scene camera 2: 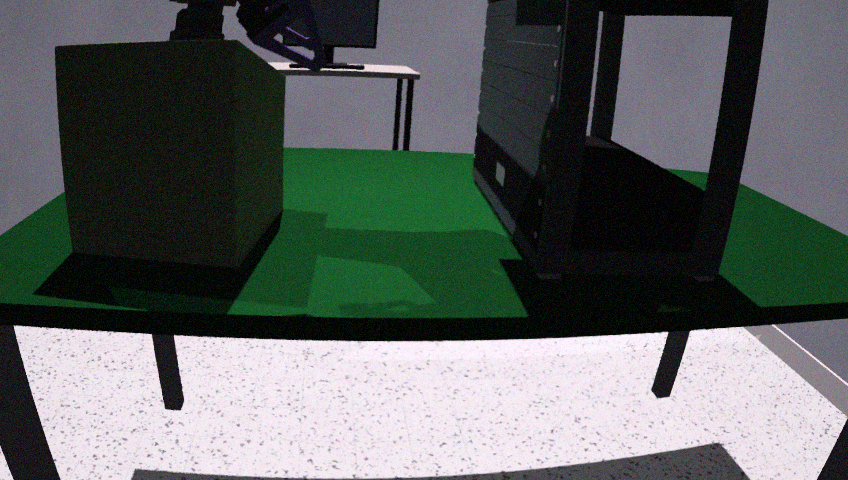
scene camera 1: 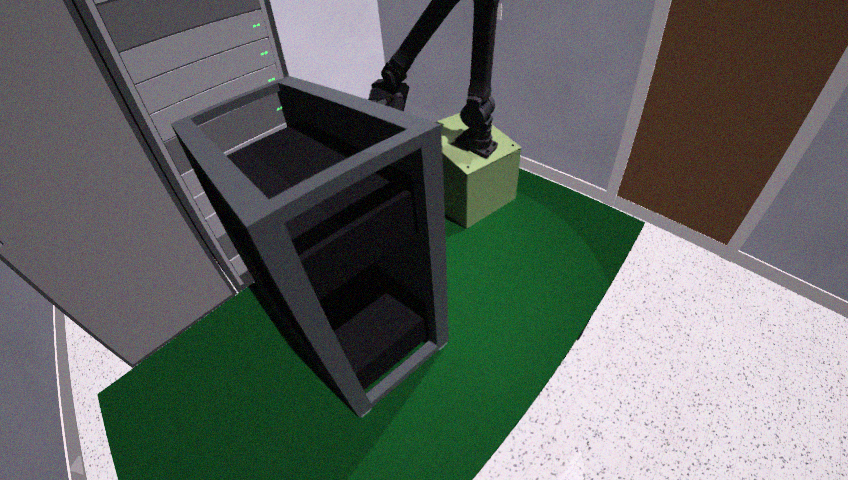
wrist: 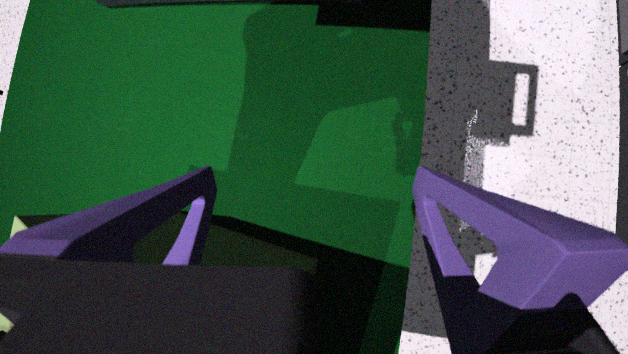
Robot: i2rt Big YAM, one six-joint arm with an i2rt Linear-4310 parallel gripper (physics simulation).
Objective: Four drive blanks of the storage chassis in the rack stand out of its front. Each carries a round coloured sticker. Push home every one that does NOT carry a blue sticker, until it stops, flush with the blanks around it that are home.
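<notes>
There is a rack in the scene that I can see, and my own gripper is visible as well. The wrist view, too, shows my gripper.
</notes>
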